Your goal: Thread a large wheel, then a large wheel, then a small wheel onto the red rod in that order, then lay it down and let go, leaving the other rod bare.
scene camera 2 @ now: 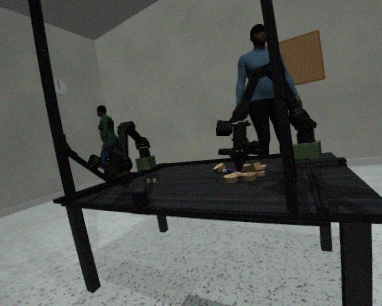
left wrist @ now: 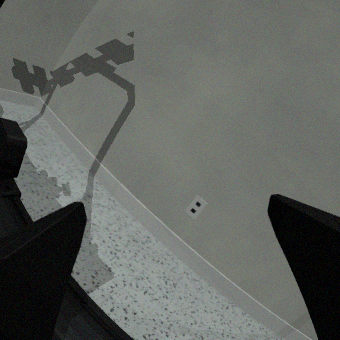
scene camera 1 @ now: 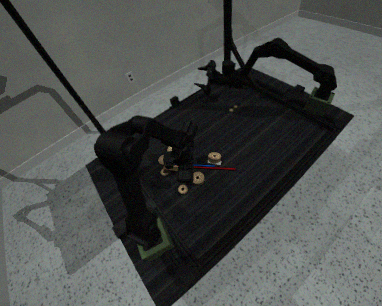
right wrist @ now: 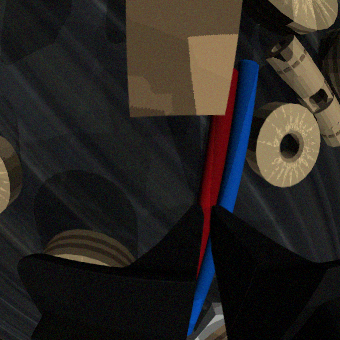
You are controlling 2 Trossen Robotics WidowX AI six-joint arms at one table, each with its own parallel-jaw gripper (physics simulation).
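Places are measured from the left arm's base along level axes (x left, y down, z back), in metres.
Pixels of known places: left gripper, between the fingertips: (scene camera 2: 101, 174) (left wrist: 178, 209) (scene camera 1: 195, 76); right gripper, between the fingertips: (scene camera 2: 239, 171) (scene camera 1: 189, 166) (right wrist: 204, 213); left arm's base, origin of its link: (scene camera 2: 145, 157) (scene camera 1: 322, 95); right arm's base, origin of its link: (scene camera 2: 306, 142) (scene camera 1: 150, 237).
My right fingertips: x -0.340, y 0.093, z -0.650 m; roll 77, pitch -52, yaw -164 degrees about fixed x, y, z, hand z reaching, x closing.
Observation:
For each thing: its top centre in the pictures, then the offset to it from my right fingertips. "pt": a spot on its surface instead.
- red rod, centre of its top: (right wrist: 183, 306) (scene camera 1: 204, 167) dx +0.059, dy -0.001, dz +0.036 m
- blue rod, centre of its top: (right wrist: 216, 251) (scene camera 1: 194, 164) dx +0.014, dy -0.001, dz +0.020 m
- large wheel, centre of its top: (right wrist: 83, 293) (scene camera 1: 197, 177) dx +0.069, dy -0.012, dz -0.025 m
- smaller wheel, centre of its top: (scene camera 1: 182, 189) dx +0.049, dy -0.005, dz -0.100 m
- wooden block, a spot on its surface: (right wrist: 175, 60) pt dx -0.038, dy -0.025, dz -0.052 m
- holed wooden tube, centre of its top: (right wrist: 326, 94) dx -0.080, dy -0.010, dz +0.007 m
The red rod (scene camera 1: 225, 168) (right wrist: 216, 150) lies close beside the blue rod (scene camera 1: 204, 165) (right wrist: 242, 120). My right gripper (scene camera 1: 179, 167) (scene camera 2: 239, 167) (right wrist: 204, 213) is shut on the red rod, low over the table; the blue rod passes behind one finger. In scene camera 1, a large wheel (scene camera 1: 198, 175) and a smaller wheel (scene camera 1: 180, 192) lie flat near the rods, and another wheel (scene camera 1: 214, 155) leans on a pale piece. In the right wrist view, a wheel (right wrist: 307, 150) lies right of the rods. My left gripper (scene camera 1: 198, 76) (left wrist: 178, 209) is open and empty, far from the rods.
A wooden block (right wrist: 175, 60) sits against the rods' far end. A holed wooden tube (right wrist: 300, 70) and another wheel (right wrist: 310, 12) lie beyond. A wheel (right wrist: 85, 245) is partly hidden by a right finger. Two tiny wooden pieces (scene camera 1: 231, 110) (scene camera 1: 235, 106) lie toward the left arm.

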